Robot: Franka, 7 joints.
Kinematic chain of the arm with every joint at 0, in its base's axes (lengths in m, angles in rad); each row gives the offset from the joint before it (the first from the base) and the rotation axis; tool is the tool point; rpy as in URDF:
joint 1: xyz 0 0 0.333 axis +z
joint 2: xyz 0 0 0 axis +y
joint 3: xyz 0 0 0.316 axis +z
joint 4: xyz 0.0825 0 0 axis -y
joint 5: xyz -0.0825 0 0.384 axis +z
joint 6: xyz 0 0 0 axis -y
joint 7: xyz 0.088 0 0 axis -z
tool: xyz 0 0 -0.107 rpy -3.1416 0 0
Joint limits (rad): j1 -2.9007..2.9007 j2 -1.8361..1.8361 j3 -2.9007..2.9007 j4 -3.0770..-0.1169 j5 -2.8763..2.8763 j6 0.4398..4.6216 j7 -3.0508..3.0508
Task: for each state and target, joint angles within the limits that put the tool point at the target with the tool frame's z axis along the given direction. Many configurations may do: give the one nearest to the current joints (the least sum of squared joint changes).
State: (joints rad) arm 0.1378 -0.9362 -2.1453 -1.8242 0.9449 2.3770 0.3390
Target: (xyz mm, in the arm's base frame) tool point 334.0 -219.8 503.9 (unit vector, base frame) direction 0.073 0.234 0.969
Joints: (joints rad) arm 0.8479 -1.5284 -1.3587 -2.5540 1.5592 1.7842 0.3390
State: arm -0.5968 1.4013 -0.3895 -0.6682 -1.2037 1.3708 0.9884
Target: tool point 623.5 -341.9 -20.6 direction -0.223 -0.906 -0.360
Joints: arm -0.3582 1.3584 -0.0843 -1.0901 -1.3697 1.9981 0.9884
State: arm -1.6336 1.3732 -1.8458 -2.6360 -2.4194 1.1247 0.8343
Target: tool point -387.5 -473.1 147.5 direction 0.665 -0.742 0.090
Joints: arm -1.3452 1.8361 -1.3238 -1.8789 -2.8446 0.6971 0.8343
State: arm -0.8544 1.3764 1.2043 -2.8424 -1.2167 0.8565 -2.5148
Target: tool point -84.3 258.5 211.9 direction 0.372 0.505 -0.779
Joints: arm -0.1288 1.0728 1.7169 -3.0770 -2.0019 1.7032 -2.5148
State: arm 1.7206 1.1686 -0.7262 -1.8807 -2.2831 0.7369 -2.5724
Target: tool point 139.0 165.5 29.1 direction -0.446 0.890 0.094
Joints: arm 2.3305 1.7494 -0.3355 -2.7315 -2.1354 0.4398 -2.5724
